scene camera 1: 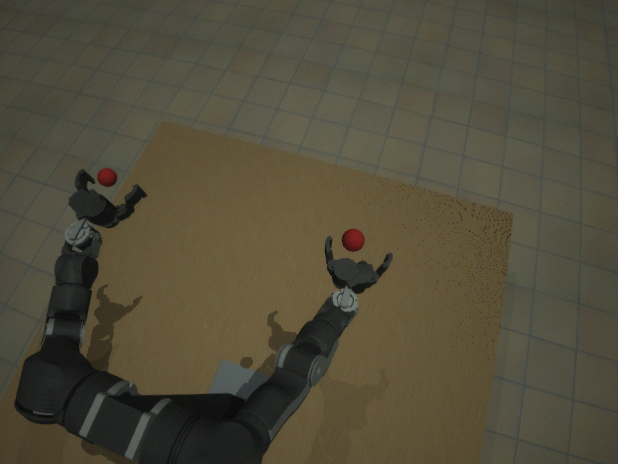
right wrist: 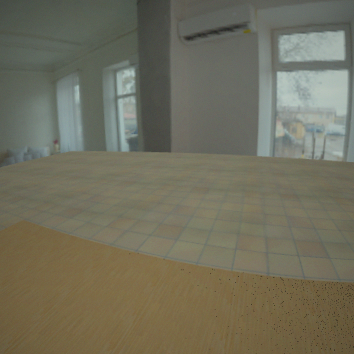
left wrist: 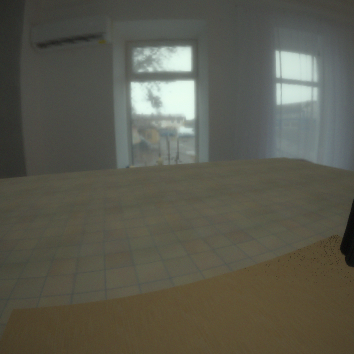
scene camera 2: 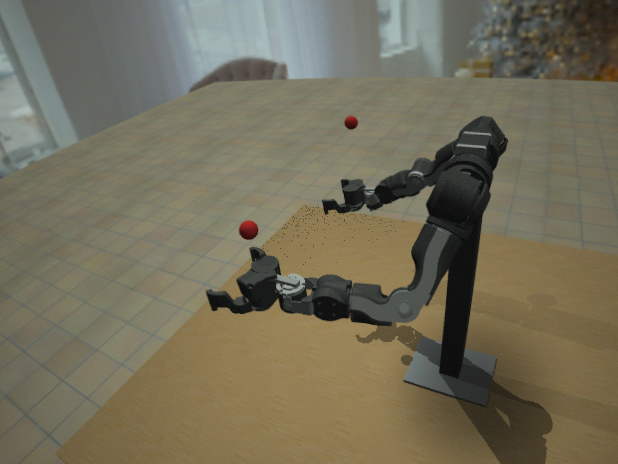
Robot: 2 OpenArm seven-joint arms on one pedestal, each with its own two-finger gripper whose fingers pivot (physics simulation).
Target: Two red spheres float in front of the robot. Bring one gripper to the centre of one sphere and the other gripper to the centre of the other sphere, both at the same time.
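Note:
One red sphere [scene camera 1: 107,177] [scene camera 2: 248,230] floats near my left gripper [scene camera 1: 113,183] [scene camera 2: 234,275]. In scene camera 1 it overlaps the gap between the open fingers, nearer the left finger; in scene camera 2 it stands above the gripper, apart from it. The other red sphere [scene camera 1: 353,240] [scene camera 2: 351,122] floats near my right gripper [scene camera 1: 358,248] [scene camera 2: 335,195]. In scene camera 1 it lies between the open fingertips; in scene camera 2 it is well above the gripper. Both grippers are open and empty. Neither sphere shows in the wrist views.
A wooden table top [scene camera 1: 225,200] [scene camera 2: 250,390] [left wrist: 150,325] [right wrist: 100,290] lies below the arms, with tiled floor beyond. The pedestal [scene camera 2: 462,300] stands on a grey base plate [scene camera 2: 425,367]. A dark part [left wrist: 348,245] shows at the right edge of the left wrist view.

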